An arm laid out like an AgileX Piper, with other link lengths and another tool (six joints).
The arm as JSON. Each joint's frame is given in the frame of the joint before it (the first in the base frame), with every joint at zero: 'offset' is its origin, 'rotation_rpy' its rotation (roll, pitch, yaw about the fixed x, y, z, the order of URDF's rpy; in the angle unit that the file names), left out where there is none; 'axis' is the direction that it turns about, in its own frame. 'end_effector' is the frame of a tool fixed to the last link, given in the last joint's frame.
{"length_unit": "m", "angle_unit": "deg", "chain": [
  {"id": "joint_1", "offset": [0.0, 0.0, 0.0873], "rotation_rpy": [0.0, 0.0, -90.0], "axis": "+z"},
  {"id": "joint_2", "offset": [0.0, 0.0, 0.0], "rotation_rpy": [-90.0, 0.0, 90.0], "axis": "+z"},
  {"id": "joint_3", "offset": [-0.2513, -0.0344, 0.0], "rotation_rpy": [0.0, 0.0, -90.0], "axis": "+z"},
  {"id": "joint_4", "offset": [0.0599, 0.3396, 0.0], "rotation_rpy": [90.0, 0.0, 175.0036], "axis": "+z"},
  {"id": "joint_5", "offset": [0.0, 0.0, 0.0], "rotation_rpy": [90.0, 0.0, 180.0], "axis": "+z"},
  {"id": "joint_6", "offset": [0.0, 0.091, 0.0], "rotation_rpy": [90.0, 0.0, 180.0], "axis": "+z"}
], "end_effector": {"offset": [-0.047, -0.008, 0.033], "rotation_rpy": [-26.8, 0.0, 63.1]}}
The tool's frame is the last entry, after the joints.
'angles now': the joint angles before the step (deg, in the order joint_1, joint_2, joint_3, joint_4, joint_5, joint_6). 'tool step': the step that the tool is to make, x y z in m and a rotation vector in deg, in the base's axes. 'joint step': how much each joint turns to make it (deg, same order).
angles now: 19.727 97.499 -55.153 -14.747 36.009 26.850
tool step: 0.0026 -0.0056 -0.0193 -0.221 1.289 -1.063
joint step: -0.815 2.992 -0.273 -0.271 -1.367 0.731
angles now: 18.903 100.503 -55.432 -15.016 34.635 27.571
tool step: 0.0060 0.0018 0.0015 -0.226 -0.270 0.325
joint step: -0.020 0.961 -1.453 -0.236 0.280 -0.263
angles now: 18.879 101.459 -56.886 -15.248 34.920 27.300
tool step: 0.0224 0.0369 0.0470 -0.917 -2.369 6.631
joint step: 3.108 0.172 -8.568 1.075 5.804 -5.681
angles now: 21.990 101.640 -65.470 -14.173 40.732 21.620
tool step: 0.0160 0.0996 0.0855 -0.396 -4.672 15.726
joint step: 8.625 3.504 -18.228 2.606 9.231 -10.923
